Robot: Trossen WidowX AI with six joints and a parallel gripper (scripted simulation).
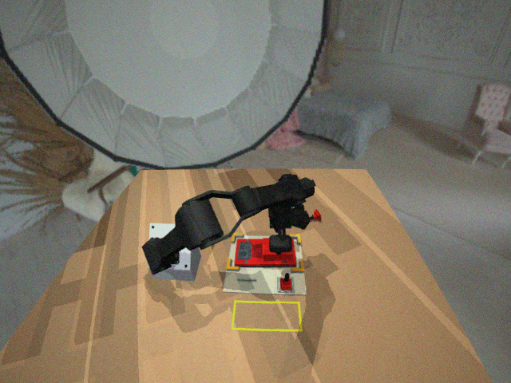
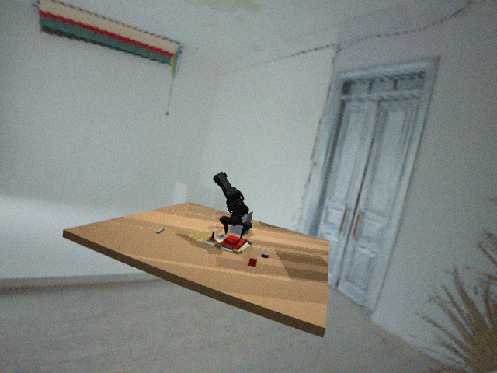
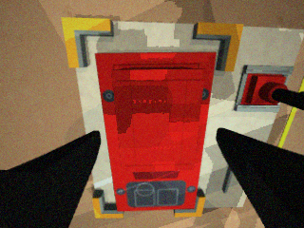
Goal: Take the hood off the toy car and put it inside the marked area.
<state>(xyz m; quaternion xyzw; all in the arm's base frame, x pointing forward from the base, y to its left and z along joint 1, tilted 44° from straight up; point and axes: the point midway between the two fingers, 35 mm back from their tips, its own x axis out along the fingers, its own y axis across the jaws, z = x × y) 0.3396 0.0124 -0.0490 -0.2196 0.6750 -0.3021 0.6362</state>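
Now: the red hood 20 mm below my gripper tip. Round my gripper tip: black wheel (10 mm ahead, 210 mm to the left, 60 mm below).
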